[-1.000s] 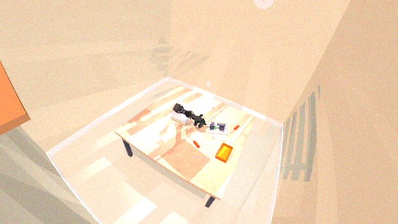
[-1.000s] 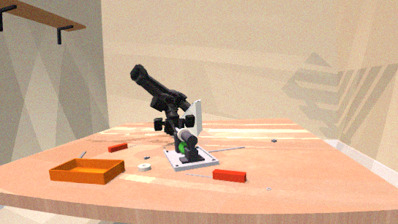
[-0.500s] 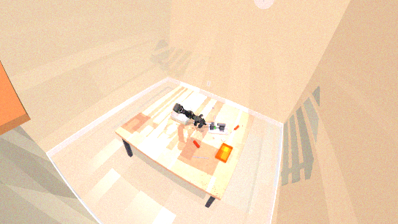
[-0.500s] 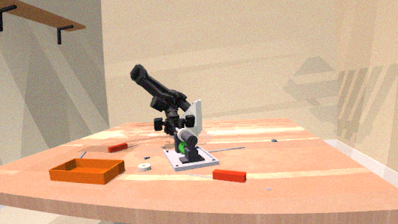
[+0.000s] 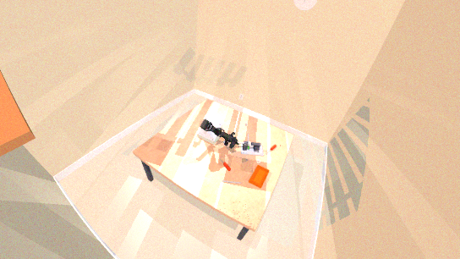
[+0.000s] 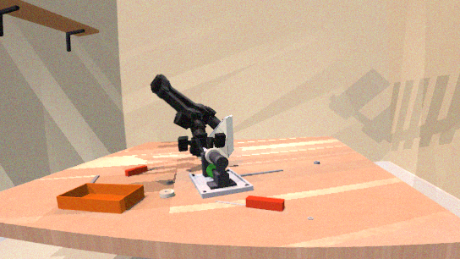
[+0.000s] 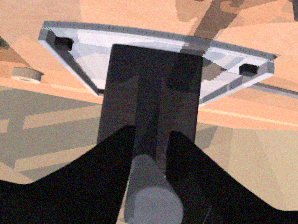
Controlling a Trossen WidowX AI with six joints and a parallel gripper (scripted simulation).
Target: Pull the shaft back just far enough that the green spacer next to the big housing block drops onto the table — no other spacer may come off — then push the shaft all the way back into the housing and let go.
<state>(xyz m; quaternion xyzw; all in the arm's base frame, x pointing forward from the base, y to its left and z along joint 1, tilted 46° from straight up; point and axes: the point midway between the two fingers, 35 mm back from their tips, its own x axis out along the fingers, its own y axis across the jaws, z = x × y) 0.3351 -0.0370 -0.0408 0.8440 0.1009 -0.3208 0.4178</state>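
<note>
The green spacer lies 9 cm ahead of my gripper tip, 4 cm to the left of it and 3 cm below it. Round my gripper tip: white spacer: 25 cm ahead, 6 cm to the right, 6 cm below; orange tray: 32 cm ahead, 23 cm to the right, 5 cm below; shaft: 3 cm ahead, 1 cm to the left, 2 cm above.
</note>
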